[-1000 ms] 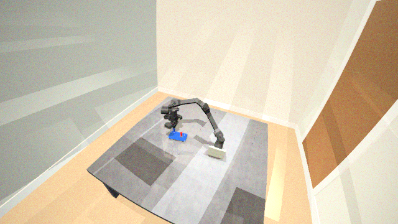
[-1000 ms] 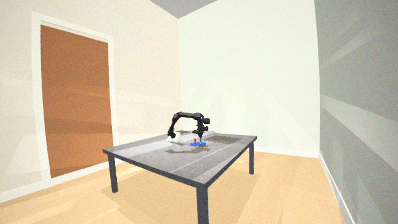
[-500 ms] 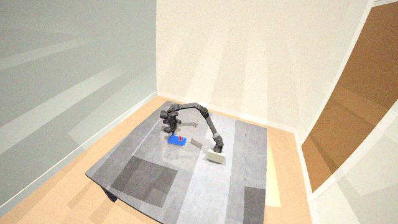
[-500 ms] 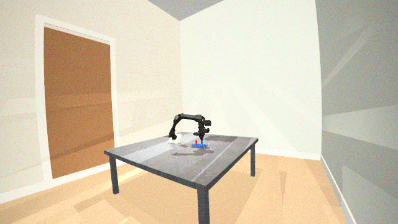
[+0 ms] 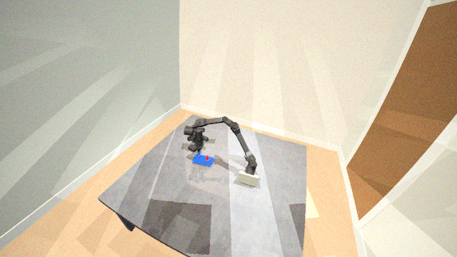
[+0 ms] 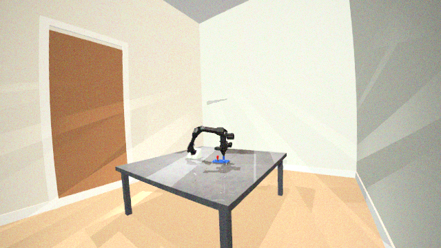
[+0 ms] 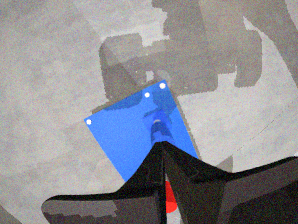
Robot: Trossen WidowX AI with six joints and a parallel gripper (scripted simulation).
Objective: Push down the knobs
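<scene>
Right now my gripper tip is 10 mm above the blue knob. Round my gripper tip: red knob (80 mm behind, 20 mm to the left, 20 mm below).
</scene>
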